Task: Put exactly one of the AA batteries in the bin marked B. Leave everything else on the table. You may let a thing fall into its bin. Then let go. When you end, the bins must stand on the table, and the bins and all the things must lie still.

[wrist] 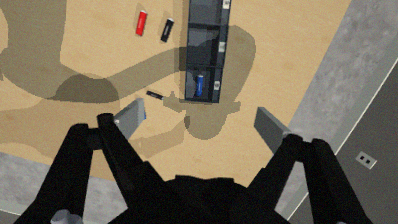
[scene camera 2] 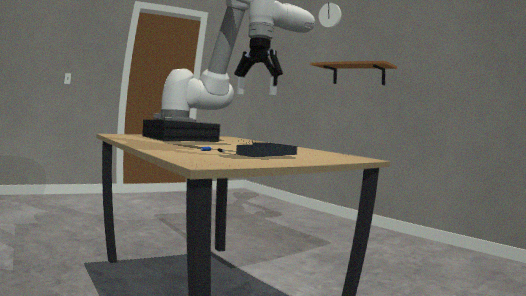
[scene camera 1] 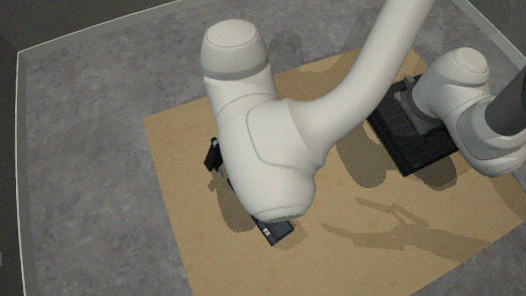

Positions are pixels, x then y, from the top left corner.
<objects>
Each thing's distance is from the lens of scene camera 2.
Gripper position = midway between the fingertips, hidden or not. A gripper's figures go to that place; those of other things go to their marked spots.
my gripper (scene camera 2: pixel 255 94): 130 cm
bin strip (scene camera 2: pixel 261 149): 127 cm
</objects>
